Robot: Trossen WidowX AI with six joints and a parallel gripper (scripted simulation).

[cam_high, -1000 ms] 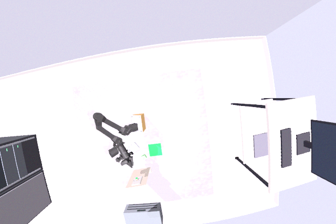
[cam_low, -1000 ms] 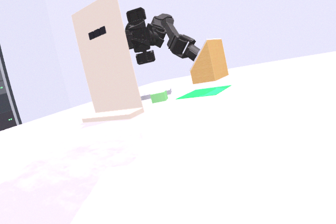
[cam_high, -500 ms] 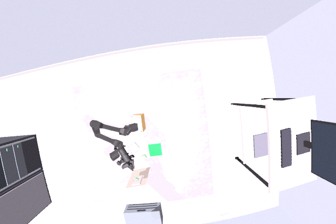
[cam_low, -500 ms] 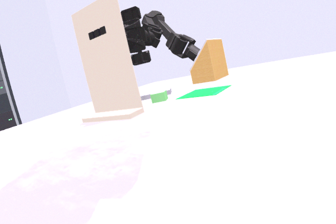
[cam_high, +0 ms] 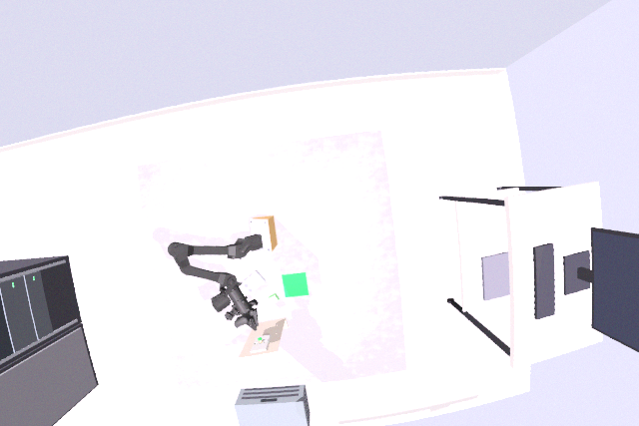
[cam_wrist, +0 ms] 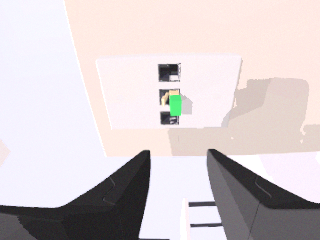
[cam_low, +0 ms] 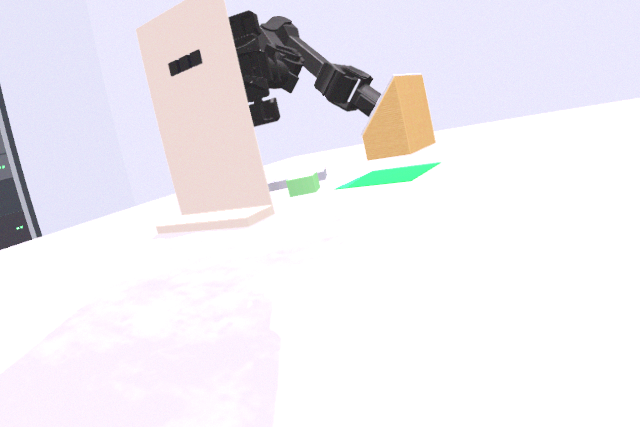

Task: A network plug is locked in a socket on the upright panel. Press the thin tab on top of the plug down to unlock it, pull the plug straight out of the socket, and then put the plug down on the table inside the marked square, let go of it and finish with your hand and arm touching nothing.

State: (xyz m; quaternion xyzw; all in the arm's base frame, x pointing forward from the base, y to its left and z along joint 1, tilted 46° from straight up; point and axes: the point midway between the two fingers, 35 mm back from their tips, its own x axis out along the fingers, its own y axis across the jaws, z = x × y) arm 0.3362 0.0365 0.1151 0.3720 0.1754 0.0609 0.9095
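My gripper tip is now 70 mm short of the network plug and 10 mm to the right of it. Also, from my gripper tip: marked green square 100 mm behind, 170 mm to the left, 210 mm below; then upright beige panel 90 mm ahead, 10 mm to the left, 80 mm below.
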